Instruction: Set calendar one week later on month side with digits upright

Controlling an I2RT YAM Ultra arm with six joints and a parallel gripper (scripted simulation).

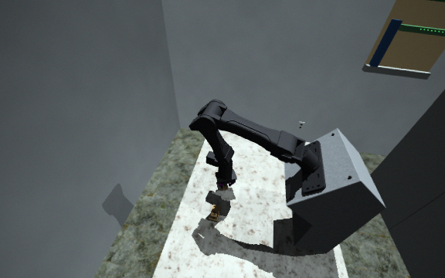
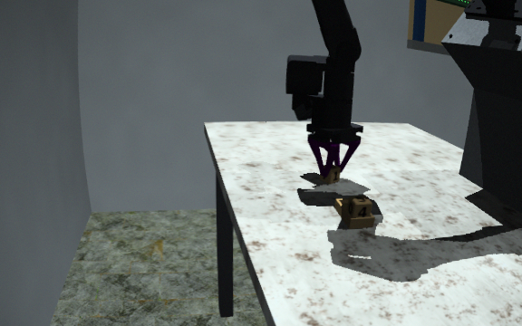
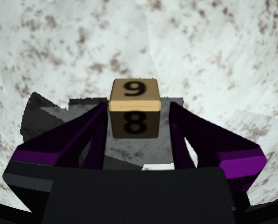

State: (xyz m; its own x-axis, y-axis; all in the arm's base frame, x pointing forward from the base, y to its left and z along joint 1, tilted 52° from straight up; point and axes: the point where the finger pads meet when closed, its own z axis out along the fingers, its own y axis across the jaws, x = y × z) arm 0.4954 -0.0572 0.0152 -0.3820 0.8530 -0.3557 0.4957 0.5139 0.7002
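The wooden digit cube lies 10 mm below my hand.
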